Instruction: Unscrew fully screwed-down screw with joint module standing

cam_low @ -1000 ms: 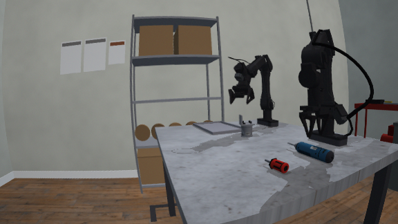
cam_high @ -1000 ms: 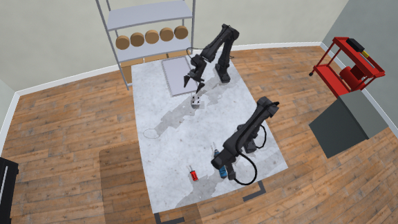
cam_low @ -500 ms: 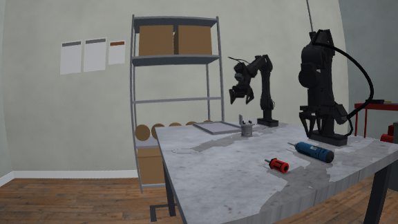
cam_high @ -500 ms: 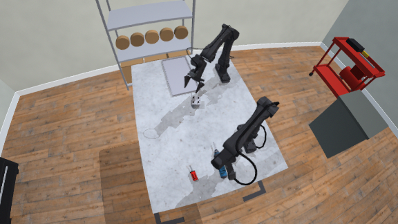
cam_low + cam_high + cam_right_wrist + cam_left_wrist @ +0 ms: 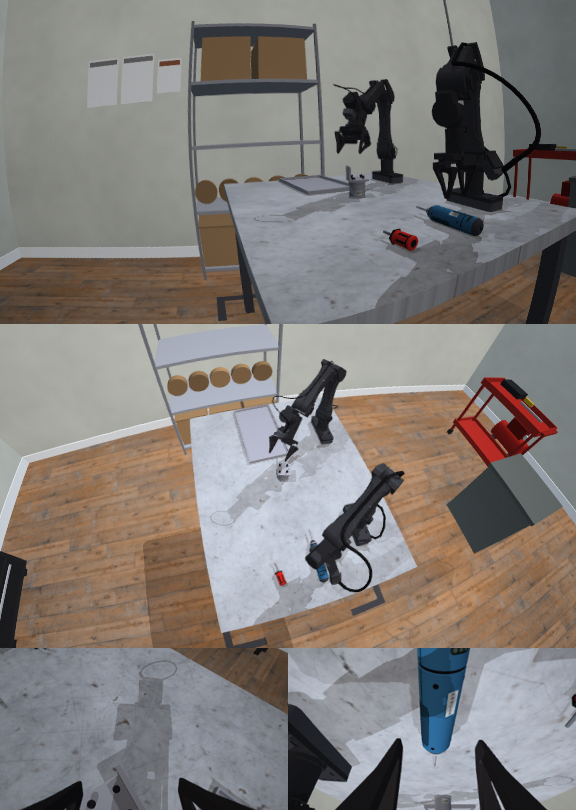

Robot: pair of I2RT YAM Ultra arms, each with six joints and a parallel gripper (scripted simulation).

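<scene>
Right now my right hand is 90 mm above the grey bracket, 30 mm past it and 10 mm to the right of it. From my right hand the other things lie so: screw: 100 mm below, 20 mm to the left, 10 mm behind; then flat grey tray: 320 mm to the right, 160 mm below, 40 mm ahead; then joint module: 130 mm below, 30 mm behind, 10 mm to the left.
</scene>
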